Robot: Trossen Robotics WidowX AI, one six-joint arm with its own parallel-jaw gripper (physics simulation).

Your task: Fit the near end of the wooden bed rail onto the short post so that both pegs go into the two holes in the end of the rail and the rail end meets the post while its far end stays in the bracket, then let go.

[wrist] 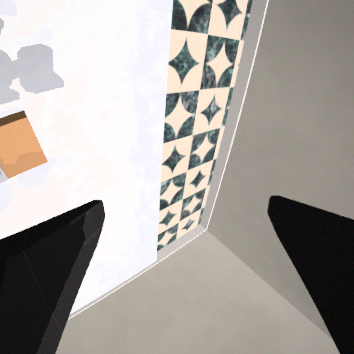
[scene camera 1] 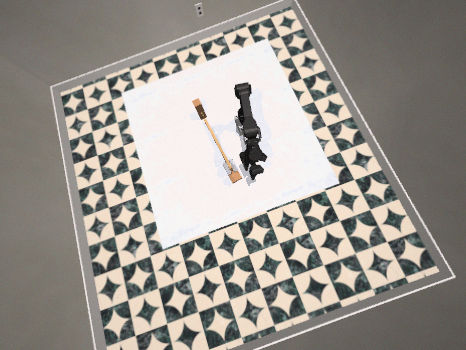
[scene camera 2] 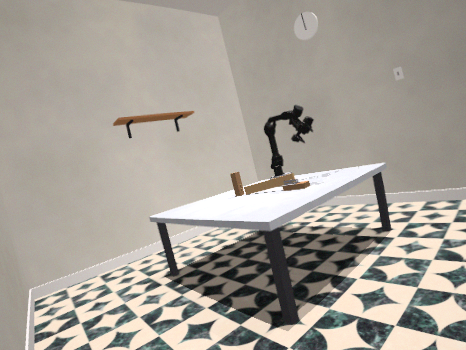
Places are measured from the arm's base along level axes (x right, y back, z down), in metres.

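Where they show: gripper, between the fingertips: (wrist: 187, 206) (scene camera 1: 249, 175) (scene camera 2: 308, 137); arm's base, origin of its link: (scene camera 2: 279, 175).
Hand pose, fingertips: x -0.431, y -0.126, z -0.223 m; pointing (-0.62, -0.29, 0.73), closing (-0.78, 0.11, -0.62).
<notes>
Things, the pixels of their top centre, and the offset from my fingertips. "*": a spot on its surface instead. Level surfaces: height alone.
- upright short post, a spot on its surface: (scene camera 2: 237, 184) (scene camera 1: 198, 113) * dx +0.596, dy -0.171, dz +0.213 m
- grey bracket, a spot on its surface: (scene camera 2: 292, 181) * dx +0.130, dy -0.094, dz +0.251 m
- wooden block, centre of its top: (scene camera 2: 295, 183) (scene camera 1: 231, 170) dx +0.119, dy -0.082, dz +0.267 m
- white table, height of its surface: dz +0.302 m
The wooden bed rail (scene camera 1: 217, 142) (scene camera 2: 270, 184) lies between the upright short post (scene camera 1: 200, 111) (scene camera 2: 237, 184) and a grey bracket (scene camera 1: 229, 165) (scene camera 2: 290, 182) on a wooden block (scene camera 1: 235, 176) (scene camera 2: 297, 186) (wrist: 22, 147). The rail's post-side end is close to the post; a narrow gap seems to show in scene camera 2. Pegs and holes are too small to make out. My gripper (scene camera 1: 251, 169) (scene camera 2: 306, 133) (wrist: 187, 206) is open and empty, high above the table and to the side of the block. The rail and post do not show in the wrist view.
The white table (scene camera 1: 185, 210) (scene camera 2: 220, 212) (wrist: 110, 125) carries the parts and the arm's base. The black arm (scene camera 1: 246, 112) (scene camera 2: 273, 142) stands beside the rail. A wall shelf (scene camera 2: 154, 118) hangs on the wall, away from the table.
</notes>
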